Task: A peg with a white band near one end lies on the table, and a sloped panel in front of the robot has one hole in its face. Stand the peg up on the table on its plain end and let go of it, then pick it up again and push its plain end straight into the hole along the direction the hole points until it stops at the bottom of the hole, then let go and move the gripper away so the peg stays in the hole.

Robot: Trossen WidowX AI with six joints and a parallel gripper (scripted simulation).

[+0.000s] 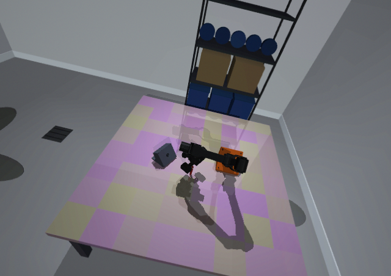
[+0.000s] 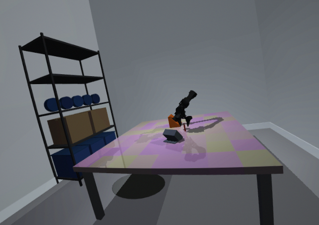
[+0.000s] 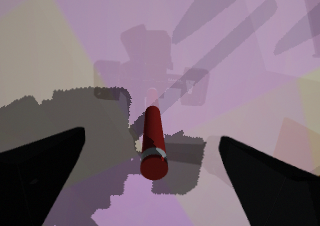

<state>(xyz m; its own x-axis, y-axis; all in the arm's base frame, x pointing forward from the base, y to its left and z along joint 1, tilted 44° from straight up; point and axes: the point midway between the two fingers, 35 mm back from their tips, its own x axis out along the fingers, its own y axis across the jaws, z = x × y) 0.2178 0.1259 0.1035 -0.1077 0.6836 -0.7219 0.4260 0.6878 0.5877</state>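
My gripper tip is now right at the red peg. The rest, counted from my gripper tip: sloped panel 21 cm ahead, 6 cm to the right, 1 cm below.
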